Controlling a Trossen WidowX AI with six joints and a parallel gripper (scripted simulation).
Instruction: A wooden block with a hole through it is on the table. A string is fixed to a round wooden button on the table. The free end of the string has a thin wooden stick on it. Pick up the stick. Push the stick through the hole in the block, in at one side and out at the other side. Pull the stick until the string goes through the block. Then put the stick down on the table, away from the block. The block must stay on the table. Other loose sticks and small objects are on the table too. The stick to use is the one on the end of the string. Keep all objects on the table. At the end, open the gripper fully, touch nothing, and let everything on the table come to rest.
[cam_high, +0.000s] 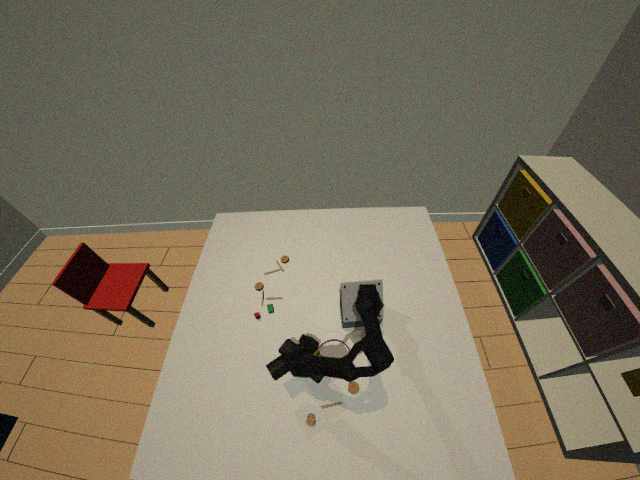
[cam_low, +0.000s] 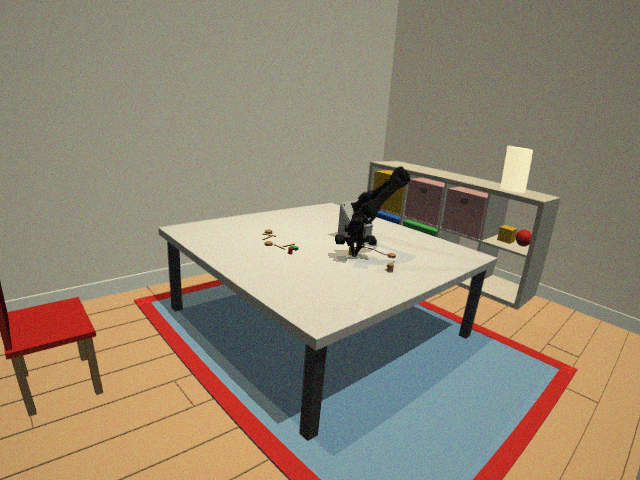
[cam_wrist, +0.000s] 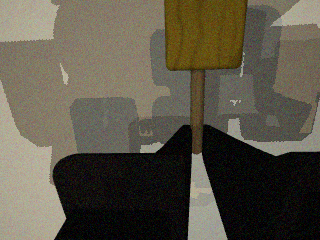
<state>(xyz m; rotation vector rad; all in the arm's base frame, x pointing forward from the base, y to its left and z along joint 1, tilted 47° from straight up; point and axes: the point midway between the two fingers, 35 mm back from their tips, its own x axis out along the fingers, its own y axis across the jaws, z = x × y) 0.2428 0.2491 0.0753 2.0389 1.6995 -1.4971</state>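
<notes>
Now: gripper tip 4 cm to the left of the yellow-brown wooden block, 3 cm past it and 1 cm below it. The rest, counted from my gripper tip: wooden cylinder 20 cm to the left, 2 cm behind, 1 cm above; round wooden button 18 cm behind, 9 cm to the left; green cube 24 cm to the right, 16 cm ahead.
</notes>
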